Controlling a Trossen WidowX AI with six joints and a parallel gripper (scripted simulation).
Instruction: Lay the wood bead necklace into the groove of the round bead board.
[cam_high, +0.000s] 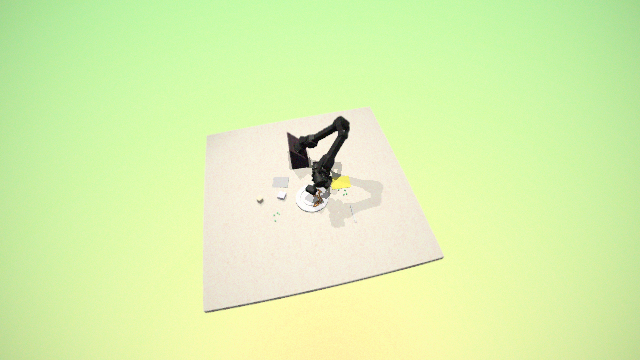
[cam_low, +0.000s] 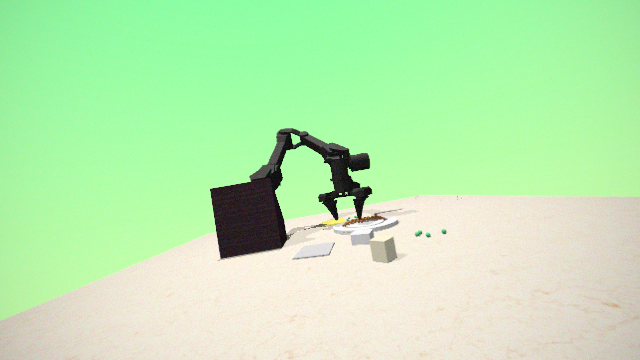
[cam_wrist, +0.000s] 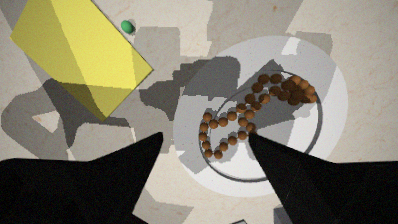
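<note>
My gripper tip is now 50 mm to the left of the round white bead board, 40 mm short of it and 10 mm above it. Round my gripper tip: thin white strip (190 mm ahead, 180 mm to the left, 20 mm below); then yellow card (150 mm to the left, 40 mm behind, 20 mm below); then grey flat plate (230 mm to the right, 110 mm behind, 20 mm below).
</note>
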